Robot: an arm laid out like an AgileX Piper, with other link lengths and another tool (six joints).
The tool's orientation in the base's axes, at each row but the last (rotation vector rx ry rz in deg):
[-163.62 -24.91 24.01]
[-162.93 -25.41 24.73]
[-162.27 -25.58 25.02]
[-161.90 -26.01 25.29]
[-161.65 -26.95 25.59]
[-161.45 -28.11 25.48]
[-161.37 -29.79 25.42]
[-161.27 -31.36 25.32]
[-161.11 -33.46 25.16]
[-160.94 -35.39 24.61]
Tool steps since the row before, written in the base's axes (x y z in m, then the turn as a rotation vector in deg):
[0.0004 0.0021 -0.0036 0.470 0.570 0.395]
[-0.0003 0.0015 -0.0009 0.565 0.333 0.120]
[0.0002 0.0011 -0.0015 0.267 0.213 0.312]
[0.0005 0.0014 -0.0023 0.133 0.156 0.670]
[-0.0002 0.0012 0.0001 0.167 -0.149 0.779]
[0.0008 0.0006 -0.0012 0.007 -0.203 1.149]
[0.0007 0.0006 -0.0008 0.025 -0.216 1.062]
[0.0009 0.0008 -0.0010 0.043 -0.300 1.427]
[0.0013 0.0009 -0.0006 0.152 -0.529 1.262]
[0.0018 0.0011 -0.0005 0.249 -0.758 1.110]
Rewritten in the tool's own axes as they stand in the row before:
[0.0019 -0.0009 0.0036 0.516 -0.513 -0.416]
[0.0004 -0.0012 0.0012 0.594 -0.194 -0.233]
[0.0009 -0.0005 0.0015 0.234 -0.214 -0.336]
[0.0015 -0.0005 0.0022 0.003 -0.299 -0.634]
[0.0002 -0.0012 0.0002 -0.101 -0.041 -0.803]
[0.0012 0.0000 0.0010 -0.358 -0.145 -1.101]
[0.0011 -0.0001 0.0006 -0.325 -0.103 -1.029]
[0.0014 -0.0001 0.0008 -0.433 -0.126 -1.387]
[0.0017 -0.0002 0.0003 -0.393 0.164 -1.309]
[0.0022 -0.0002 0.0000 -0.374 0.445 -1.237]

